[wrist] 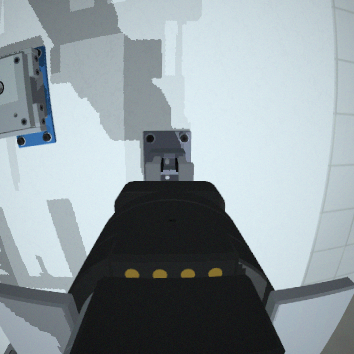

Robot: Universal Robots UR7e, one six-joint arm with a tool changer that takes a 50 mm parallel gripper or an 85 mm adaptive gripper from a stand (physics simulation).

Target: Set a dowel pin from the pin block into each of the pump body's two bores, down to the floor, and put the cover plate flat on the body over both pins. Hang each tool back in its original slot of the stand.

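Frame: origin at the arm's base, x right, y ahead, z up, level; metres.
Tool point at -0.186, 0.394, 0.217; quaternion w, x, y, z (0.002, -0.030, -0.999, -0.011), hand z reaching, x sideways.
A point is followed by its place in that frame, as x, y, z.
The dark grey pin block (166, 141) @[-0.186, 0.357, -0.020] lies near the middle of the wrist view, with a dark hole at each far corner. Its near part is partly hidden by my gripper (169, 171), whose two grey fingers stand apart over it, one on each side. My gripper is open. Small pale round spots, which look like pin tops, show in line between the fingers; no pin is seen touching either finger. The grey pump body (11, 107) @[-0.022, 0.299, 0.034] sits on a blue base at the left edge, partly cut off. One round bore shows at its cut edge. The cover plate and the stand cannot be made out.
The blue base (50, 125) @[-0.036, 0.324, -0.020] under the pump body has dark screws at its corners. Grey shadows fall across the pale table (260, 125) @[-0.311, 0.341, -0.026]. A curved edge with tile-like lines runs down the right side. Two grey panels flank the black gripper housing at the bottom.
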